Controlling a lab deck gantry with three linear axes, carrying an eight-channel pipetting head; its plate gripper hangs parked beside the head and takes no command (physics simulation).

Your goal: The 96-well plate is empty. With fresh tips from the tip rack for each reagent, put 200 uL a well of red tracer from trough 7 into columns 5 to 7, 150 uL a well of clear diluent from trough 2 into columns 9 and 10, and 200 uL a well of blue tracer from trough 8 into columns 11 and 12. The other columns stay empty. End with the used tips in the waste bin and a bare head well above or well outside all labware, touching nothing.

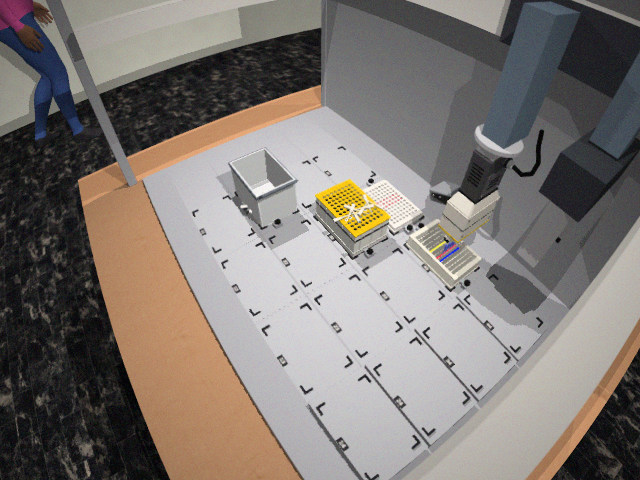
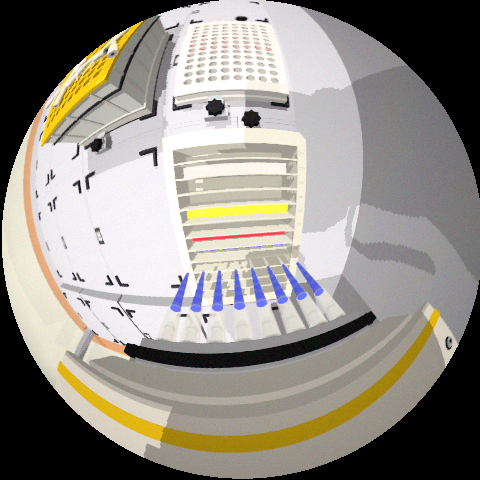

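Observation:
The pipetting head (image 1: 471,214) (image 2: 240,385) is over the trough block (image 1: 413,241) (image 2: 172,200). Eight tips (image 2: 240,290) on it hold blue liquid; their exact height above the troughs is unclear. Yellow, red and blue liquid show in the troughs. The white 96-well plate (image 1: 395,204) (image 2: 227,55) has red in a middle band of columns; clear liquid cannot be made out. The yellow tip rack (image 1: 336,193) (image 2: 95,75) has loose white tips (image 1: 354,211) lying crosswise on top. The parked plate gripper's dark block (image 1: 584,180) hangs beside the head; its finger state is unclear.
The open waste bin (image 1: 276,206) stands left of the tip rack, with white pieces inside and a small white piece (image 1: 245,208) by its outer wall. Black knobs (image 1: 466,283) (image 2: 215,107) stand on the deck near the labware. A grey wall (image 1: 382,93) rises behind.

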